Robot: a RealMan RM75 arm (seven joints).
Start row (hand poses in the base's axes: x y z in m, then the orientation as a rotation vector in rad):
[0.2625, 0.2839, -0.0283, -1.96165, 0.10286, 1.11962]
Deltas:
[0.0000, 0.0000, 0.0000, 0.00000, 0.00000, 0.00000]
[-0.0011, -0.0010, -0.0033, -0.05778, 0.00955, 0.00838]
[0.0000, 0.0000, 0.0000, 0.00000, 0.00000, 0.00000]
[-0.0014, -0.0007, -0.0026, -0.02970, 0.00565, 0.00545]
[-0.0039, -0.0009, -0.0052, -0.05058, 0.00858, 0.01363]
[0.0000, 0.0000, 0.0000, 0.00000, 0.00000, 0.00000]
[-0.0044, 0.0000, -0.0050, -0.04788, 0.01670, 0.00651]
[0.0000, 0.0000, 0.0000, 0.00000, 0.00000, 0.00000]
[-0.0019, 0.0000, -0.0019, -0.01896, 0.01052, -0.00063]
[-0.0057, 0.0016, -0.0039, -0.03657, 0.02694, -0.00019]
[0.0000, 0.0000, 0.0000, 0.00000, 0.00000, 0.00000]
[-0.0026, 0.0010, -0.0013, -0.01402, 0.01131, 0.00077]
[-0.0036, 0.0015, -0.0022, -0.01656, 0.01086, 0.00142]
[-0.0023, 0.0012, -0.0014, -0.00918, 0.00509, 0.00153]
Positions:
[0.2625, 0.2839, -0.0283, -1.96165, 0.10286, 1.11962]
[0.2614, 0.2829, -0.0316, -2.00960, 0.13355, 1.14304]
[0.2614, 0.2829, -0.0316, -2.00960, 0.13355, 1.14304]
[0.2600, 0.2822, -0.0342, -2.03408, 0.14881, 1.15648]
[0.2561, 0.2813, -0.0394, -2.07752, 0.17027, 1.18091]
[0.2561, 0.2813, -0.0394, -2.07752, 0.17027, 1.18091]
[0.2517, 0.2813, -0.0444, -2.11164, 0.20162, 1.20925]
[0.2517, 0.2813, -0.0444, -2.11164, 0.20162, 1.20925]
[0.2498, 0.2813, -0.0463, -2.12173, 0.21927, 1.22282]
[0.2441, 0.2829, -0.0502, -2.13736, 0.25554, 1.25681]
[0.2441, 0.2829, -0.0502, -2.13736, 0.25554, 1.25681]
[0.2415, 0.2839, -0.0515, -2.14294, 0.26911, 1.27141]
[0.2379, 0.2854, -0.0537, -2.15107, 0.28365, 1.28620]
[0.2356, 0.2866, -0.0551, -2.15638, 0.29059, 1.29379]

